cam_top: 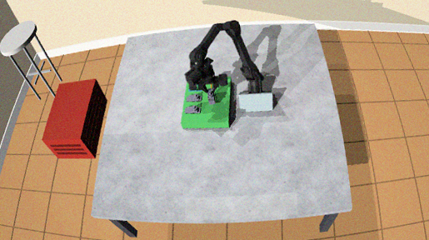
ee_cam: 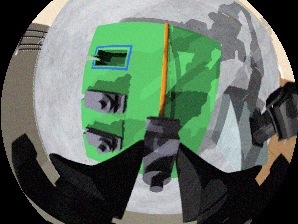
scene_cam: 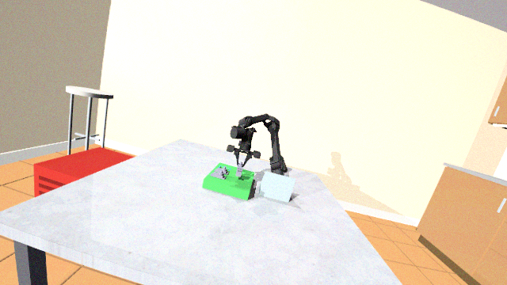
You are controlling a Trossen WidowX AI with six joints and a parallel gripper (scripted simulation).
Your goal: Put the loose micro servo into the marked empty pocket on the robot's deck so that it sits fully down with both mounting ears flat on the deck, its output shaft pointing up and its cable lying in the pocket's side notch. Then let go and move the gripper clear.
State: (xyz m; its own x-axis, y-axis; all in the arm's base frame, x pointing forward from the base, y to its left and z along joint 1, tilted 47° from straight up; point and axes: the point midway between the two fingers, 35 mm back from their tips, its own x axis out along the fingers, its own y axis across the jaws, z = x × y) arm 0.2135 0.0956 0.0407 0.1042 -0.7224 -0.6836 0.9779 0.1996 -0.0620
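Right now the green deck is 100 mm below my gripper tip, 20 mm to the right of it and 10 mm behind it.
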